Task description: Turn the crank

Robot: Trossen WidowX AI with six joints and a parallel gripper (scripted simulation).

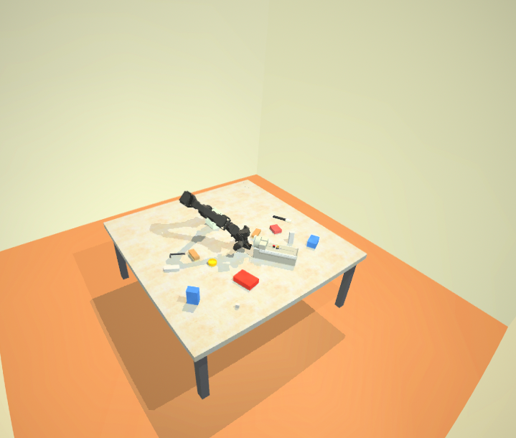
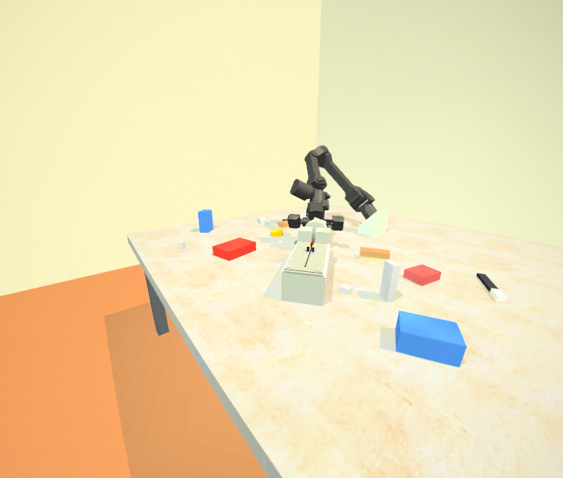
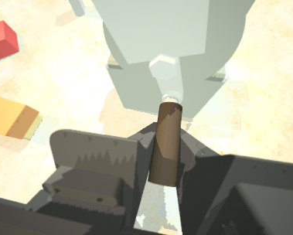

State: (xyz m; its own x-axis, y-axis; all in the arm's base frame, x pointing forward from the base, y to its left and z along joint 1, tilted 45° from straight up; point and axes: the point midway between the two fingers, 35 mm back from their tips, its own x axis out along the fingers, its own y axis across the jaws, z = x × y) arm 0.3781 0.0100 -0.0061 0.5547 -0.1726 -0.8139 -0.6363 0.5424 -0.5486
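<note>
Now: the crank 4 cm above my gripper tip. The rest, counted from my gripper tip: brown crank handle 1 cm behind, 1 cm to the right, 3 cm above; red pointer 11 cm ahead, 10 cm to the left, 5 cm above; yellow disc 4 cm behind, 25 cm to the right, 3 cm below.
</note>
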